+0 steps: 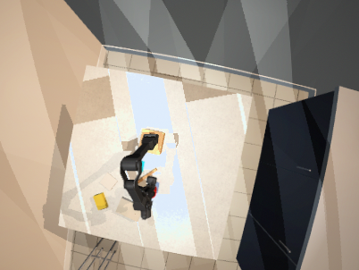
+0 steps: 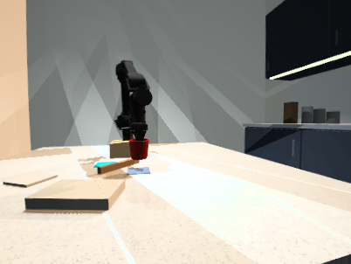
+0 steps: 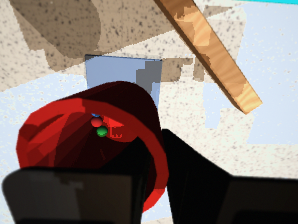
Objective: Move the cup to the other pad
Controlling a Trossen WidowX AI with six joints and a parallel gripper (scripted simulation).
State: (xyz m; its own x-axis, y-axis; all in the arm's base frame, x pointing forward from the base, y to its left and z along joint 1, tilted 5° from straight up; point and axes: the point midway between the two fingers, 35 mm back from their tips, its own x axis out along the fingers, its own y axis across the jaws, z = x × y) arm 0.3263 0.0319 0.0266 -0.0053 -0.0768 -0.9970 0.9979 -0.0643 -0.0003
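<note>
The green marble is 5 cm ahead of my gripper tip, 1 cm to the left of it and 2 cm below it. Round my gripper tip: grey-blue pad: 3 cm ahead, 9 cm below; then red cup: 3 cm ahead; then red marble: 5 cm ahead, 2 cm below.
</note>
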